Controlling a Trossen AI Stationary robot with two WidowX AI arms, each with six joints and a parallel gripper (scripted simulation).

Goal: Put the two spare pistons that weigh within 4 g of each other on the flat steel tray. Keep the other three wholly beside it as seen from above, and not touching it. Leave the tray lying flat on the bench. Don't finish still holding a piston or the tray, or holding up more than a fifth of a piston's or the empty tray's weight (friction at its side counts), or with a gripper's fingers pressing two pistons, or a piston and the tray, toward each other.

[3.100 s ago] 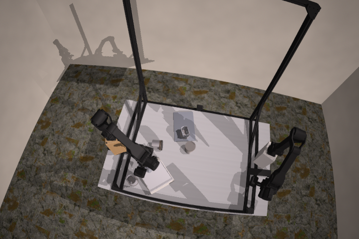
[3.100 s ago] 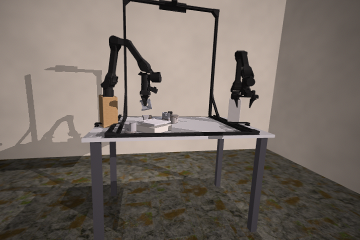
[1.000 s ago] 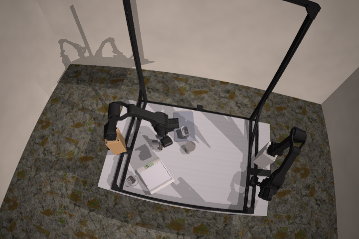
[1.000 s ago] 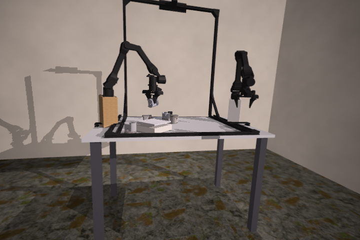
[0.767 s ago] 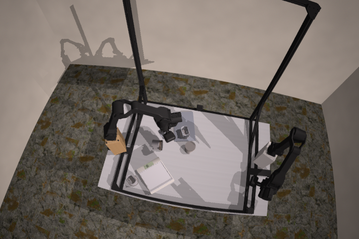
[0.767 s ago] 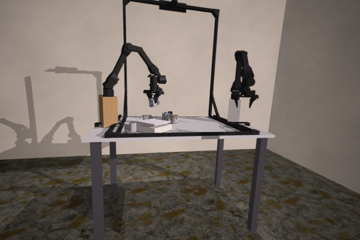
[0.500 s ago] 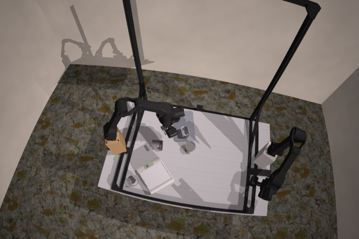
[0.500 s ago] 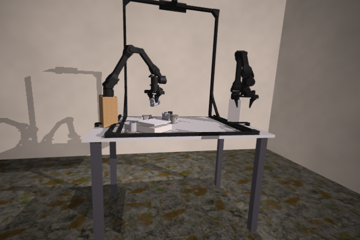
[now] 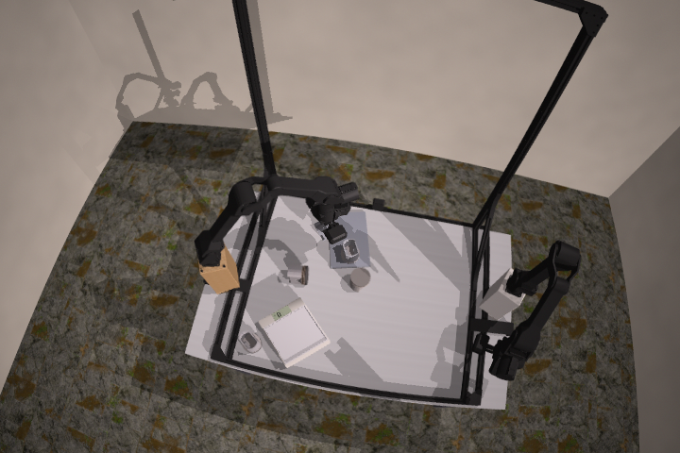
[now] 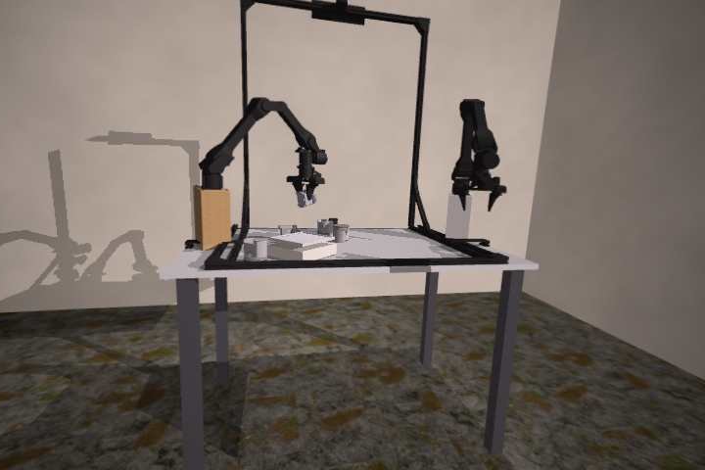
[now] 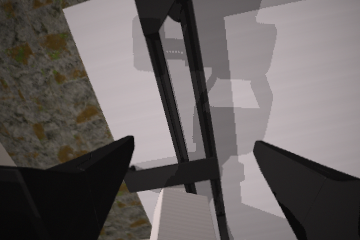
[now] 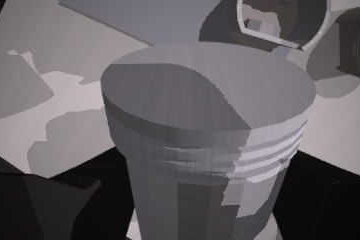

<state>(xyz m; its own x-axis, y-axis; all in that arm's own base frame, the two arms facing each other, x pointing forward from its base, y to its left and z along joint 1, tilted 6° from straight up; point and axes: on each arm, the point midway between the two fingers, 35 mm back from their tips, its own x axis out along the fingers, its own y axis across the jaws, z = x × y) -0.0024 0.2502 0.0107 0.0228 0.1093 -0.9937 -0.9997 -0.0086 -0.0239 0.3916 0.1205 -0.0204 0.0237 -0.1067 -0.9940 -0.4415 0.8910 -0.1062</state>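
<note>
My right hand is 200 mm above the flat steel tray, 80 mm to the right of it and 50 mm past it.
</note>
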